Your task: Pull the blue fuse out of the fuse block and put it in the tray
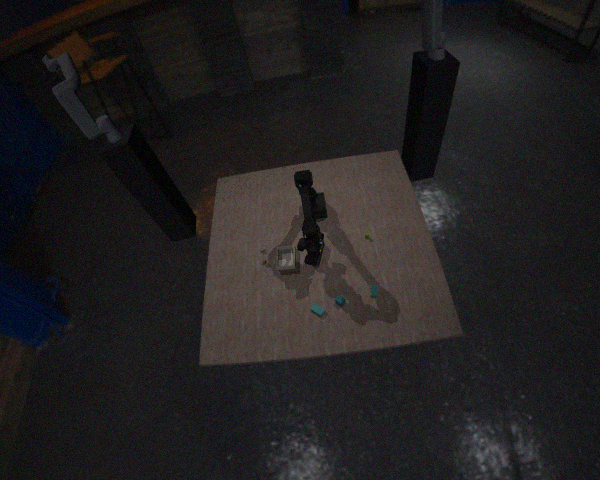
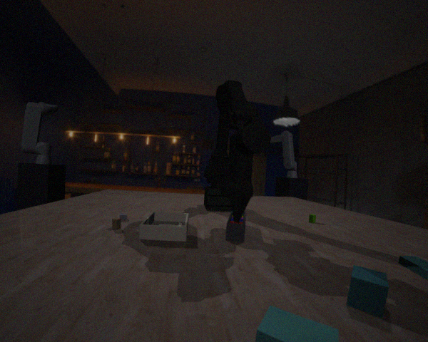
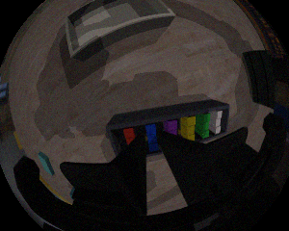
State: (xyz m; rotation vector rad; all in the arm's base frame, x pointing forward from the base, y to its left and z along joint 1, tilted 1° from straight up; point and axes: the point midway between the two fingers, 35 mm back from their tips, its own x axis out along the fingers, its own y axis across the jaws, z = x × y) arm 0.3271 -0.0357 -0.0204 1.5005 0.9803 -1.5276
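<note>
The white tray is 16 cm to the right of my gripper tip, 5 cm behind it and 3 cm below it. Also, from my gripper tip: blue fuse 1 cm below.
</note>
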